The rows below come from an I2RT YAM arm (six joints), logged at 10 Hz.
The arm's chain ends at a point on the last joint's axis. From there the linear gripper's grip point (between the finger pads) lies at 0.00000 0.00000 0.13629 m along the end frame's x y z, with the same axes.
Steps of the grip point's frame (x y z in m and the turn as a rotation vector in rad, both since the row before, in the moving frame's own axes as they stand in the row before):
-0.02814, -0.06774, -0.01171, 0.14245, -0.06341, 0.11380
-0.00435, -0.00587, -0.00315, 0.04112, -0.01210, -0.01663
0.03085, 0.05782, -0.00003, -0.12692, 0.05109, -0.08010
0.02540, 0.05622, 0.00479, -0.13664, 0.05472, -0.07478
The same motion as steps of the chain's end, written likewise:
-0.02065, -0.04796, -0.01006, 0.14245, -0.06341, 0.11380
-0.00265, -0.00028, -0.00302, 0.04112, -0.01210, -0.01663
0.02322, 0.04087, 0.00124, -0.12692, 0.05109, -0.08010
0.01728, 0.03796, 0.00626, -0.13664, 0.05472, -0.07478

